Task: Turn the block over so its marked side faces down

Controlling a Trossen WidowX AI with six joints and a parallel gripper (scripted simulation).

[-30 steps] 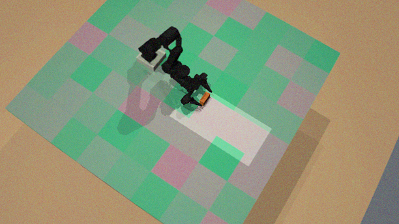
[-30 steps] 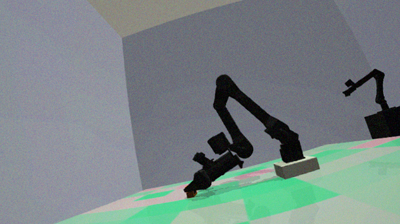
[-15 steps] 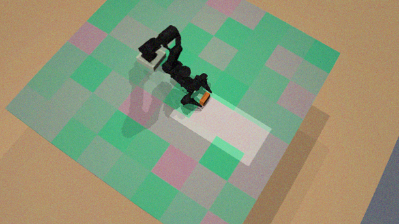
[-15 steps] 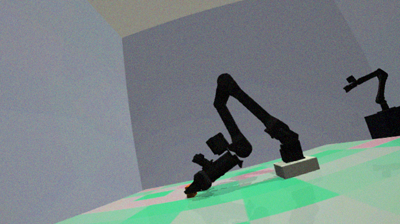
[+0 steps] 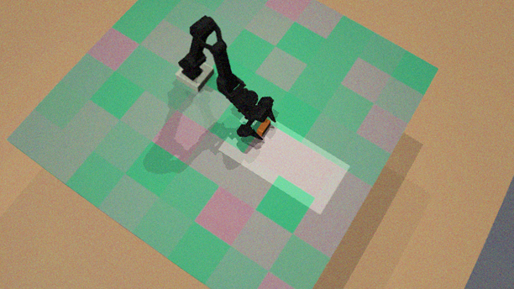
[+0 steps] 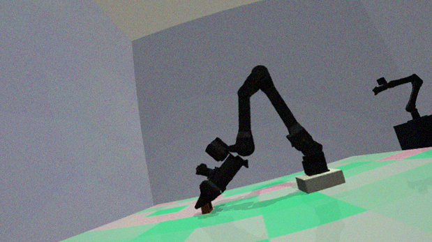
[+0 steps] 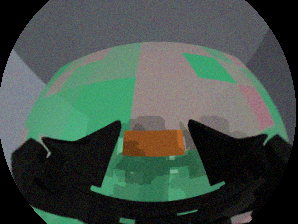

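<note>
Now: the block 30 mm behind my gripper tip.
</note>
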